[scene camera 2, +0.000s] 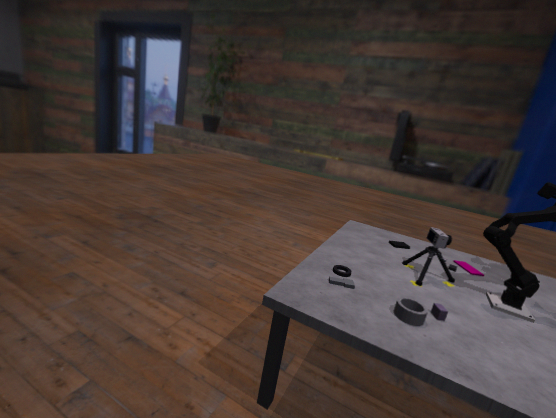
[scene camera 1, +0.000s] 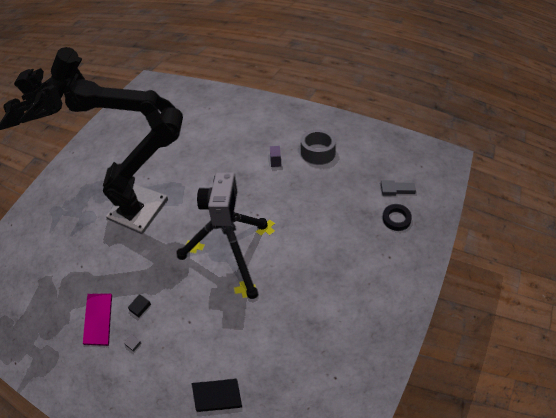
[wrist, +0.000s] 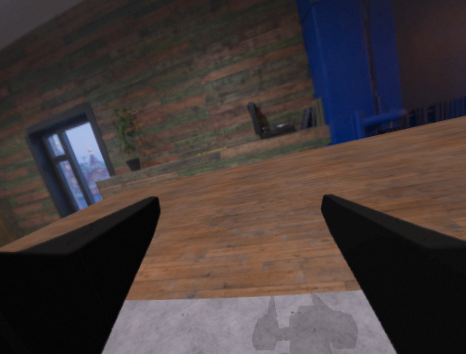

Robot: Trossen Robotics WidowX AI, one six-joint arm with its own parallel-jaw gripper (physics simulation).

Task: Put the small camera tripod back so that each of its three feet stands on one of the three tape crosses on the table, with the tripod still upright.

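Places are measured from the arm's base along level axes (x ahead, y left, z up), in millimetres.
Pixels of known places: gripper, fingertip midpoint: (scene camera 2: 554,192) (scene camera 1: 9,124) (wrist: 241,203); arm's base at its link origin: (scene camera 2: 511,303) (scene camera 1: 130,208).
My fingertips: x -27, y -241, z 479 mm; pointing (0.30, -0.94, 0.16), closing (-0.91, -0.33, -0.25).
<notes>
For each thing: its middle in the pictures, then the offset to it from my fingertips.
- black tripod at the middle of its body: (scene camera 1: 212,225) (scene camera 2: 439,256) 255 mm left, 330 mm ahead, 379 mm down
- right yellow cross at the middle of its body: (scene camera 1: 265,227) 390 mm left, 379 mm ahead, 492 mm down
- front cross at the middle of its body: (scene camera 1: 245,289) 208 mm left, 441 mm ahead, 492 mm down
- left cross at the middle of its body: (scene camera 1: 195,245) 250 mm left, 260 mm ahead, 492 mm down
- dark round container at the middle of its body: (scene camera 1: 318,146) (scene camera 2: 410,310) 701 mm left, 355 mm ahead, 468 mm down
- purple block at the middle of its body: (scene camera 1: 275,156) (scene camera 2: 439,311) 607 mm left, 271 mm ahead, 472 mm down
- grey bracket at the middle of its body: (scene camera 1: 398,188) (scene camera 2: 341,282) 686 mm left, 620 mm ahead, 485 mm down
- black ring at the middle of its body: (scene camera 1: 397,217) (scene camera 2: 342,270) 586 mm left, 659 mm ahead, 485 mm down
- magenta slab at the middle of its body: (scene camera 1: 97,319) (scene camera 2: 468,268) 82 mm right, 188 mm ahead, 488 mm down
- black block at the middle of its body: (scene camera 1: 139,305) 18 mm left, 258 mm ahead, 485 mm down
- black plate at the middle of its body: (scene camera 1: 216,395) (scene camera 2: 399,244) 69 mm right, 551 mm ahead, 485 mm down
The black tripod (scene camera 1: 241,257) (scene camera 2: 426,267) stands upright with a grey camera (scene camera 1: 222,199) (scene camera 2: 438,237) on top. In scene camera 1, its right foot (scene camera 1: 263,223) is at the upper left part of the right yellow cross (scene camera 1: 270,230). Its front foot (scene camera 1: 252,293) is at the right edge of the front cross (scene camera 1: 239,289). Its left foot (scene camera 1: 182,254) is beside the left cross (scene camera 1: 199,247), to its lower left. My gripper (scene camera 1: 4,117) (wrist: 241,203) is open and empty, raised at the left, well away from the tripod. Its fingertips are outside scene camera 2.
A dark round container (scene camera 1: 318,156) (scene camera 2: 410,316) and purple block (scene camera 1: 275,159) (scene camera 2: 439,312) stand behind the tripod in scene camera 1. Right are a grey bracket (scene camera 1: 398,188) and black ring (scene camera 1: 387,218). A magenta slab (scene camera 1: 97,320), black block (scene camera 1: 139,305) and black plate (scene camera 1: 216,395) lie in front.
</notes>
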